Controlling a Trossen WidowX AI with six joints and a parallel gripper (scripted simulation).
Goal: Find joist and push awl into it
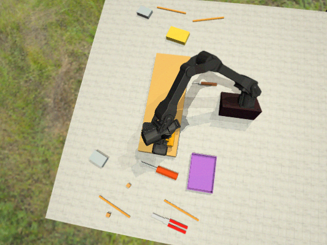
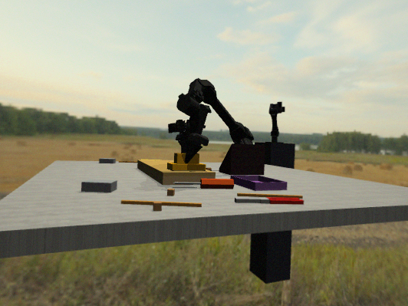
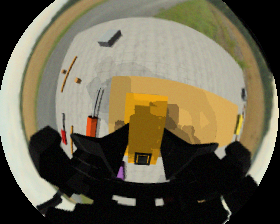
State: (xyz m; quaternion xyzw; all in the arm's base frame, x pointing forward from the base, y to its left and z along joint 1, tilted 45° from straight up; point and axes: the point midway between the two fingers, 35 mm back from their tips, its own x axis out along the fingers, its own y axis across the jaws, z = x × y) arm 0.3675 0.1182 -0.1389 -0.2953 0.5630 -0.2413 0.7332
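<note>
Right now my gripper tip is 210 mm past the purple tray, 140 mm to the right of it and 50 mm above it. From my gripper tip the other things lie so: yellow block: 580 mm to the right, 50 mm below, 20 mm behind; then awl: 310 mm to the right, 170 mm behind, 60 mm below; then yellow stud finder: 20 mm behind, 20 mm above.
</note>
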